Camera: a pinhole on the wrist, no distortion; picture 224 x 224 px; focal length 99.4 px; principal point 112.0 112.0 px. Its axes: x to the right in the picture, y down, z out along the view. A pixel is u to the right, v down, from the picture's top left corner.
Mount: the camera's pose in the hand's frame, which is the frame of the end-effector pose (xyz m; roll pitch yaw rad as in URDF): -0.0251 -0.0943 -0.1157 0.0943 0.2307 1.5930
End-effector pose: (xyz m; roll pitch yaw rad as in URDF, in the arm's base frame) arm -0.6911 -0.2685 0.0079 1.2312 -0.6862 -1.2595
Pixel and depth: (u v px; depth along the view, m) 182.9 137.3 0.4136
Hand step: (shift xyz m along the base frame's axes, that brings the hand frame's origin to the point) -0.2037 0.2463 0.2055
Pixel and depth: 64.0 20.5 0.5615
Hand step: -0.3278 -0.5942 0.2928
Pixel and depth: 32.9 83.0 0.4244
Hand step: -0.3575 -0.3556 -0.0534
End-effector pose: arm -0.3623 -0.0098 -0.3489 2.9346 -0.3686 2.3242
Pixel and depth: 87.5 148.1 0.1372
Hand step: -0.0365 -0.0892 -0.0676
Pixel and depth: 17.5 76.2 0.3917
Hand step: -0.4121 0.0157 -0.3201
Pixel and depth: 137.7 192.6 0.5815
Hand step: 0.3846 -0.0078 -0.5422
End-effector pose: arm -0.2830 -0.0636 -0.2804 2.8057 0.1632 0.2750
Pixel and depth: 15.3 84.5 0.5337
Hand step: -0.0047 0.2930 -0.6565
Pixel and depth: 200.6 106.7 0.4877
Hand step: 0.1540 -0.4764 -0.1000
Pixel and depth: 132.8 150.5 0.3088
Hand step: -0.1104 -0.1314 -0.1355
